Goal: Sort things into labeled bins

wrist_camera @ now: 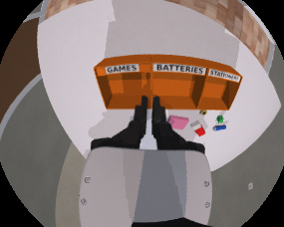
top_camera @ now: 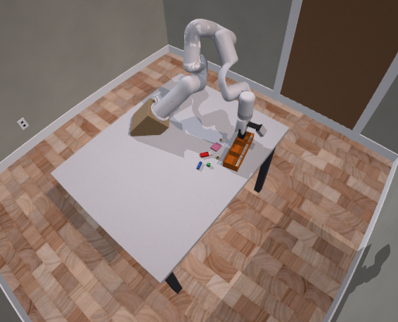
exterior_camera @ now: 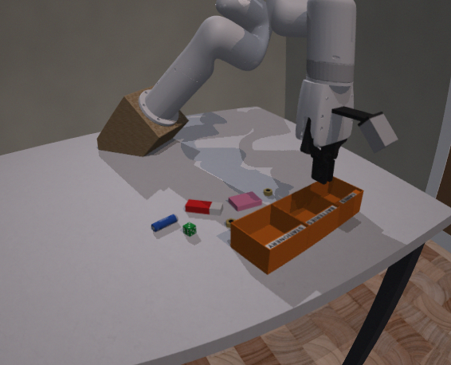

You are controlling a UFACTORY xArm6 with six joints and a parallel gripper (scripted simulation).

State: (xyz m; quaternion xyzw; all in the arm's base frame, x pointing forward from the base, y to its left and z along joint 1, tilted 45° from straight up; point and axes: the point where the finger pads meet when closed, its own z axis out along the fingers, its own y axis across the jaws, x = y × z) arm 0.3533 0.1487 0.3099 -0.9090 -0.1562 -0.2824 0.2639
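Now: the pink eraser 12 cm to the right of my hand, 9 cm below it and 6 cm behind it. The rest, counted from my hand: orange three-part bin 7 cm below, 3 cm to the right, 3 cm ahead; then red-and-white eraser 19 cm to the right, 9 cm below, 5 cm behind; then green die 22 cm to the right, 9 cm below, 2 cm ahead.
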